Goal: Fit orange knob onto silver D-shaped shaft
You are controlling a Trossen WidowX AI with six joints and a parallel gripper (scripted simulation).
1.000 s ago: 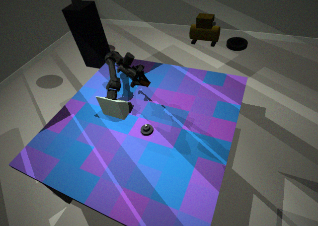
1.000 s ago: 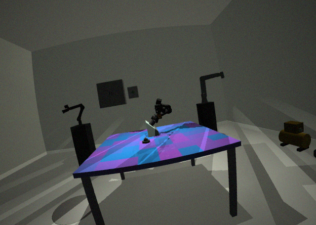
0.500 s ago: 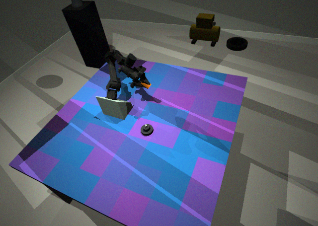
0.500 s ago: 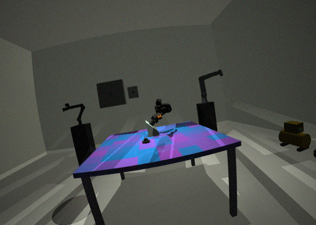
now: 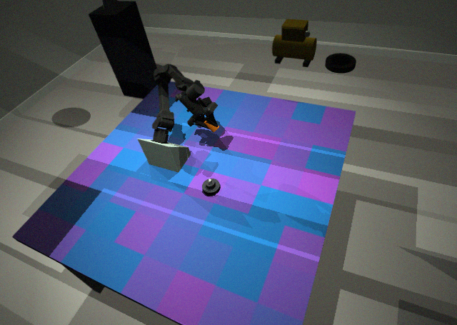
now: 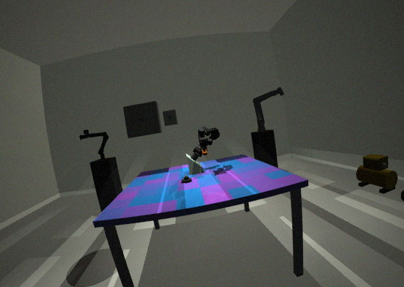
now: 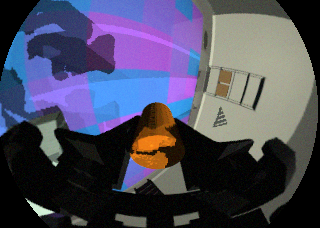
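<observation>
Right now my gripper tip is 20 mm past the orange knob and 30 mm below it. Round my gripper tip: round dark pedestal: 40 mm ahead, 190 mm to the right, 170 mm below.
</observation>
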